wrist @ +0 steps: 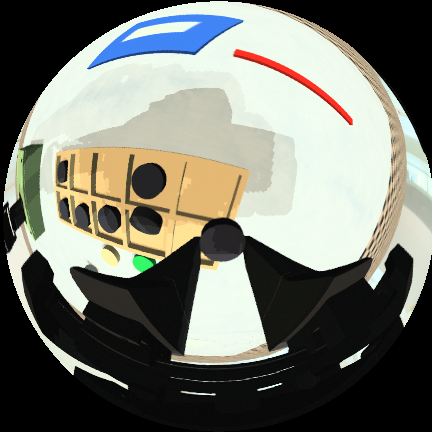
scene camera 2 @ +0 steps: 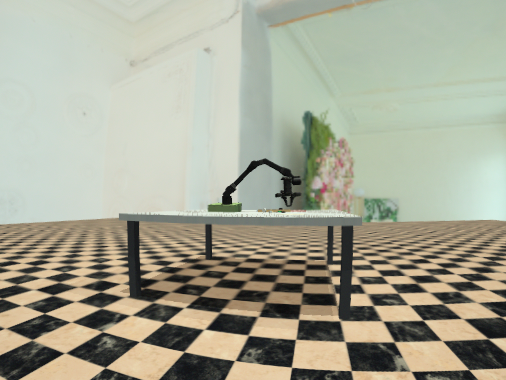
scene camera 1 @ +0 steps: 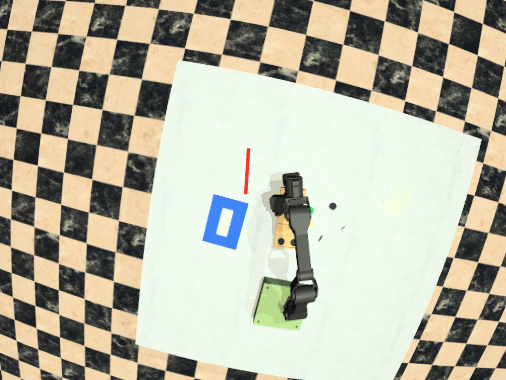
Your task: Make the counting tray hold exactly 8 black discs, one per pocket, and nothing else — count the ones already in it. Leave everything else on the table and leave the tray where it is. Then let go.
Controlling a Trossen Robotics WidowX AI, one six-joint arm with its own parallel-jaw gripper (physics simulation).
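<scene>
The tan counting tray [scene camera 1: 282,230] [wrist: 207,195] has two rows of pockets. In the wrist view its lower row holds black discs in the four leftmost pockets; its upper row holds a black disc [wrist: 64,171] in the leftmost pocket and a black disc [wrist: 149,180] in the fourth. The upper row's second, third and rightmost pockets are empty. The lower rightmost pocket is partly hidden. My gripper [scene camera 2: 288,205] [wrist: 221,241] is shut on a black disc [wrist: 222,239], held above the tray's right end in the wrist view. Another black disc [scene camera 1: 333,206] lies loose beside the tray.
A green disc [scene camera 1: 311,210] [wrist: 144,263] and a tan disc [wrist: 110,255] lie beside the tray. Small pieces [scene camera 1: 320,238] [scene camera 1: 343,228] lie farther out. A blue frame [scene camera 1: 212,218] [wrist: 150,47] and red bar [scene camera 1: 247,171] [wrist: 300,80] lie opposite. The arm stands on a green base [scene camera 1: 270,305].
</scene>
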